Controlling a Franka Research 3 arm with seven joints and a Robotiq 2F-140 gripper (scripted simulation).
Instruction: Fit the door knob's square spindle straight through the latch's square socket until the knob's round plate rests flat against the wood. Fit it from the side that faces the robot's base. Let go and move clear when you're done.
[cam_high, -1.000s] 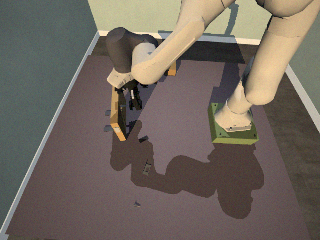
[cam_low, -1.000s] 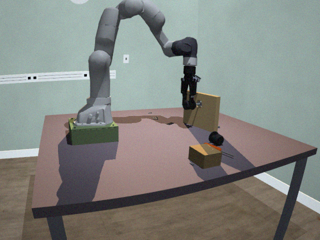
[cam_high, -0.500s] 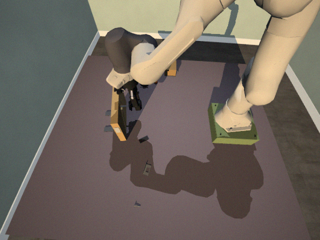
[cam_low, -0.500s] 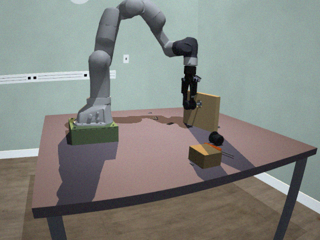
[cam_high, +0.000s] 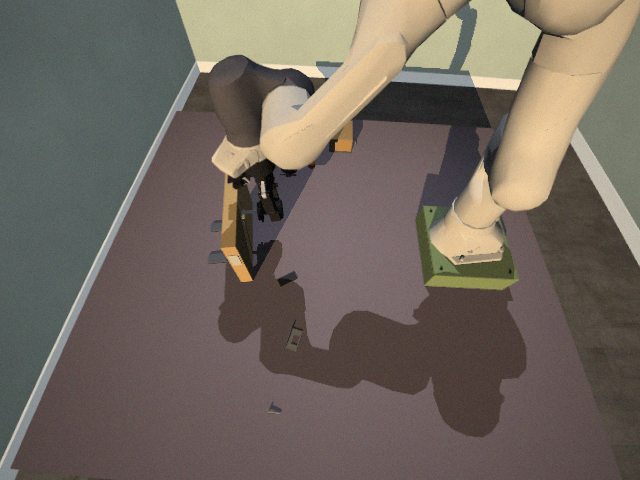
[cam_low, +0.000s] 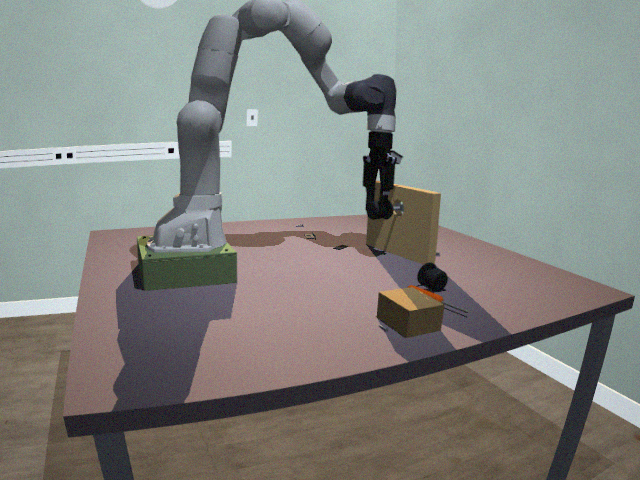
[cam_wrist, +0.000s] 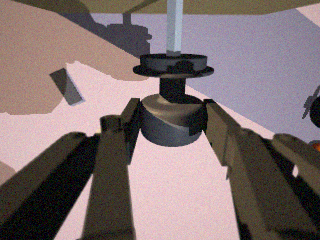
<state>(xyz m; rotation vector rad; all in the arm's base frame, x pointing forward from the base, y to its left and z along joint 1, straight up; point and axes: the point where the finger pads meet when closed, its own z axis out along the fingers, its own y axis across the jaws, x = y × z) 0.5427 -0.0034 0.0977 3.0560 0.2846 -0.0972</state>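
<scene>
My hand is 110 mm short of the wooden door panel, 50 mm above it and 20 mm to the right of it.
</scene>
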